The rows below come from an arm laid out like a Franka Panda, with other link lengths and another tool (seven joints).
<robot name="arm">
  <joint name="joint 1" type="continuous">
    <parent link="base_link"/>
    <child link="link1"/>
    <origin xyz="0 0 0.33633" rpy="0 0 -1.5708"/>
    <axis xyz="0 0 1"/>
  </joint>
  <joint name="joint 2" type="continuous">
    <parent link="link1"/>
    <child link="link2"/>
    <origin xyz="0 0 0" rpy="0 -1.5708 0"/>
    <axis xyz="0 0 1"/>
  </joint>
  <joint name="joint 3" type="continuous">
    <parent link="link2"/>
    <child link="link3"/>
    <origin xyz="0.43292 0 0" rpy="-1.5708 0 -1.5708"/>
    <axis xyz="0 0 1"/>
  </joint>
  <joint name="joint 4" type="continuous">
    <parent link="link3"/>
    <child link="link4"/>
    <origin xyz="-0.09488 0 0" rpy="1.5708 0 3.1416"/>
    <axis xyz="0 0 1"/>
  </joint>
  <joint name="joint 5" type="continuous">
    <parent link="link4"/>
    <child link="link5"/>
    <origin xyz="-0.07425 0.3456 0" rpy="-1.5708 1.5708 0"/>
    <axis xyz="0 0 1"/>
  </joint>
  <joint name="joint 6" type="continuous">
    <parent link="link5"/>
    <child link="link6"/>
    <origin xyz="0 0 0" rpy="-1.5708 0 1.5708"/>
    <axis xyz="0 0 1"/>
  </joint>
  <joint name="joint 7" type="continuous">
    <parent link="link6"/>
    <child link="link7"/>
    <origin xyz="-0.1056 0 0" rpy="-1.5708 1.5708 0"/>
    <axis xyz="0 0 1"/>
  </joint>
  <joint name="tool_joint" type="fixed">
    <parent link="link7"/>
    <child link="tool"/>
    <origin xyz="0.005 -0.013 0.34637" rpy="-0.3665 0 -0.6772"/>
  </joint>
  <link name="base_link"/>
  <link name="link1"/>
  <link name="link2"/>
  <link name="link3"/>
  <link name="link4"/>
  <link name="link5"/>
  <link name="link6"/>
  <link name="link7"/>
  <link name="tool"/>
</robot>
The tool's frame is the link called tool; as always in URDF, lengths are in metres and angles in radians. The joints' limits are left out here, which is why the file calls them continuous.
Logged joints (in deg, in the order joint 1, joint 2, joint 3, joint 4, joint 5, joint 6, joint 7), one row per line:
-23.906 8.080 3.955 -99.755 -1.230 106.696 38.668
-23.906 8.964 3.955 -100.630 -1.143 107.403 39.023
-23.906 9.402 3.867 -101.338 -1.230 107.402 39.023
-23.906 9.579 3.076 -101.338 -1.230 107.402 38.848
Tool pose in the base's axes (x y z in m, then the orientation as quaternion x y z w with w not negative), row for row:
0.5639 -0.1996 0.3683 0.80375 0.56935 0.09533 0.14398
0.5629 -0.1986 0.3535 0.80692 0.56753 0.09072 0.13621
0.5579 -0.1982 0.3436 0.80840 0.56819 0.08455 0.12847
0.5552 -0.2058 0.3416 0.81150 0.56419 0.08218 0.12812
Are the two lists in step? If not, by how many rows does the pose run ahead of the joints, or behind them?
They are in step.
